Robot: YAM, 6 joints.
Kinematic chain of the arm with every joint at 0, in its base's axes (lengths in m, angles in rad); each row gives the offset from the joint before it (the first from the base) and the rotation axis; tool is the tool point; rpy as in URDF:
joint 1: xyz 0 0 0.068 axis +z
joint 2: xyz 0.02 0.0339 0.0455 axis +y
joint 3: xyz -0.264 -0.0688 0 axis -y
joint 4: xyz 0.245 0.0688 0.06 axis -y
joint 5: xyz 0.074 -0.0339 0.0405 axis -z
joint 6: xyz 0.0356 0 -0.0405 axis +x
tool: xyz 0 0 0 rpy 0 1.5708 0
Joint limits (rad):
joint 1: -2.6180..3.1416
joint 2: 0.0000..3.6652
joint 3: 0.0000..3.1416
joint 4: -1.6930..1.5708
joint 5: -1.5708..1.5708
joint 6: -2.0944..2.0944
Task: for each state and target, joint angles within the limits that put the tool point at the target. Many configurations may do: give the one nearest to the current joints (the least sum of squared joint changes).
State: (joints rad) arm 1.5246 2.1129 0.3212 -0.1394 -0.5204 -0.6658
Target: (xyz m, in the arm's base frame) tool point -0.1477 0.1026 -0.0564
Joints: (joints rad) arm 2.4184 2.3863 0.5577 -0.0292 -0.6248 -0.6658
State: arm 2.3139 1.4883 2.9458 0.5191 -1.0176 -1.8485
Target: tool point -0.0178 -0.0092 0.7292
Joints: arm 2.2474 1.5977 2.9059 0.5438 -0.5844 -1.8485
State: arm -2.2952 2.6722 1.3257 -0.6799 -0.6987 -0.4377
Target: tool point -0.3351 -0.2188 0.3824
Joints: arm -2.6180 1.7720 1.8055 -0.6374 -0.6640 -0.4377
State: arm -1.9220 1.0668 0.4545 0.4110 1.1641 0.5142
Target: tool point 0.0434 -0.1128 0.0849
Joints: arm -0.9350 1.0964 0.0000 0.1436 1.1216 0.5142
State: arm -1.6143 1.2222 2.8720 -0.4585 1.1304 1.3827
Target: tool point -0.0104 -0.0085 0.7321
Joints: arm -1.4665 1.4944 2.9076 -0.1085 0.3209 1.3827
